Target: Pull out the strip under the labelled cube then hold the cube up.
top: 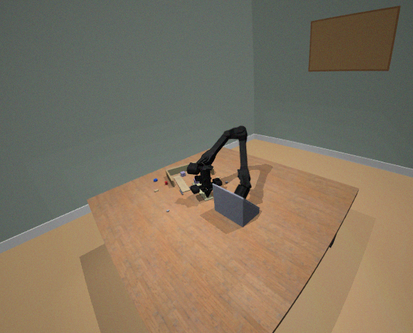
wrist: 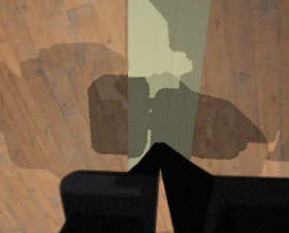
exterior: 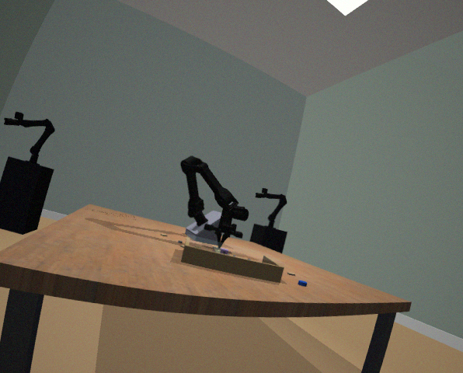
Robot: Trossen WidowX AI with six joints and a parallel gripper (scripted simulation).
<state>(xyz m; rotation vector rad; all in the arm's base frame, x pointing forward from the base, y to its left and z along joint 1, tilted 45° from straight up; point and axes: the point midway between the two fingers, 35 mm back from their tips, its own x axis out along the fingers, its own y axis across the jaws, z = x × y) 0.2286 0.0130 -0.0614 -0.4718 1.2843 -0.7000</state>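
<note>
Now: the small tan block 130 mm to the right of my gripper tip and 80 mm ahead of it. Also, from my gripper tip: red piece: 340 mm ahead, 120 mm to the left, 10 mm above; small blue piece: 450 mm ahead, 160 mm to the left.
</note>
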